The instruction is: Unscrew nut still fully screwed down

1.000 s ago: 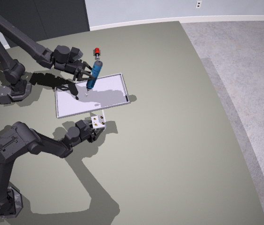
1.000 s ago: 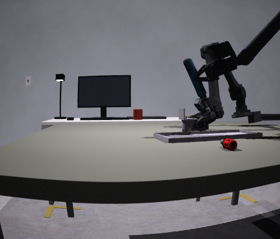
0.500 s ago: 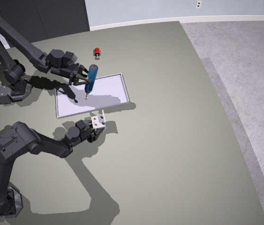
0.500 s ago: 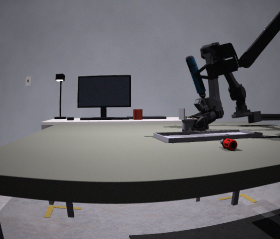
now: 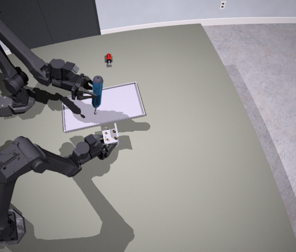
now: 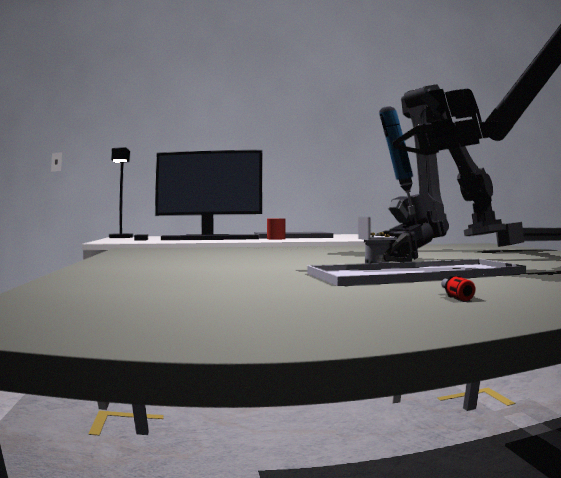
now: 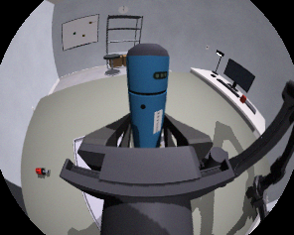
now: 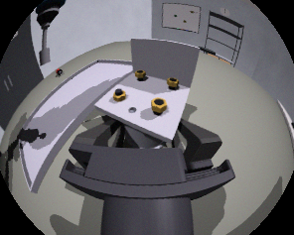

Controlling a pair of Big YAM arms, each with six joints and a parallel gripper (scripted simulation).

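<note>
Now: the bracket 5 cm above my right hand. Also, from my right hand: socket tip 5 cm behind, 10 cm to the left, 11 cm above; short red-handled tool 1 cm ahead, 54 cm to the left, 1 cm below; shallow white tray 5 cm behind, 21 cm to the left, 2 cm below.
</note>
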